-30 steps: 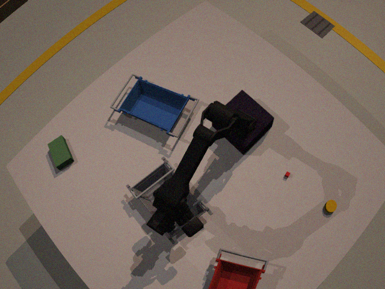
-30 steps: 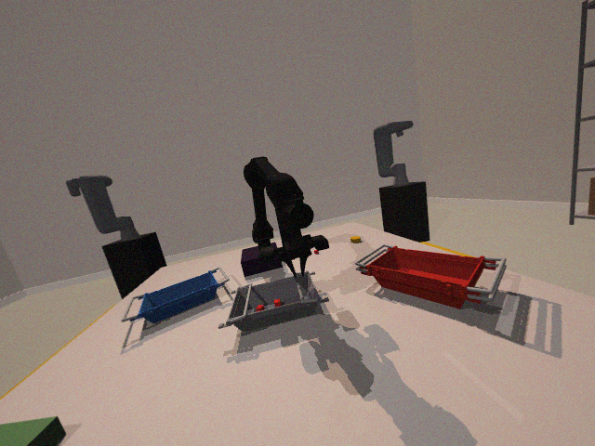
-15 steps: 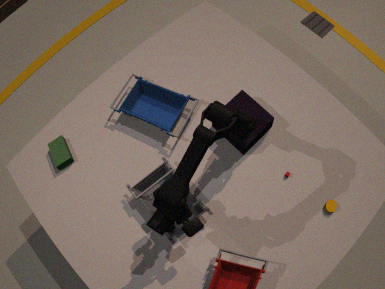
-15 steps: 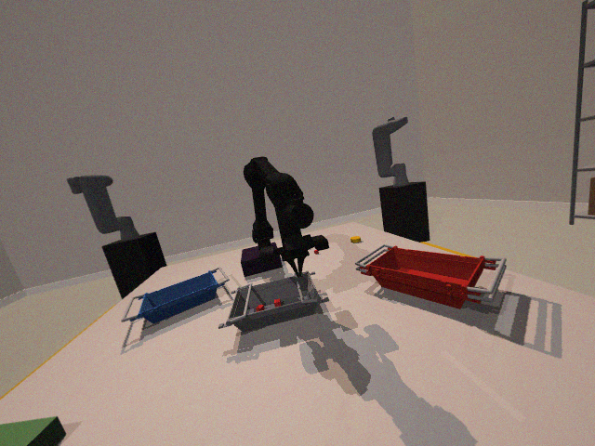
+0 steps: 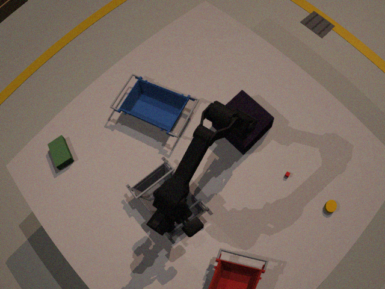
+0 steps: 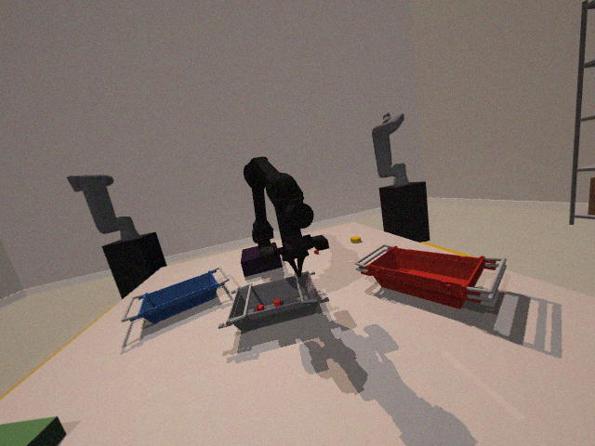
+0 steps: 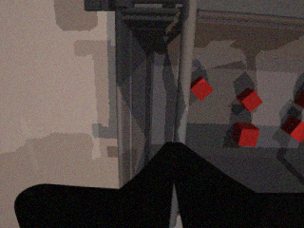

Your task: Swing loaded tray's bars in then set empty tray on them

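My gripper tip is now 200 mm past the blue tray, 410 mm to the left of it and 50 mm above it. Round my gripper tip: yellow disc (440 mm behind, 360 mm to the left, 80 mm below); green block (220 mm ahead, 540 mm to the right, 70 mm below).
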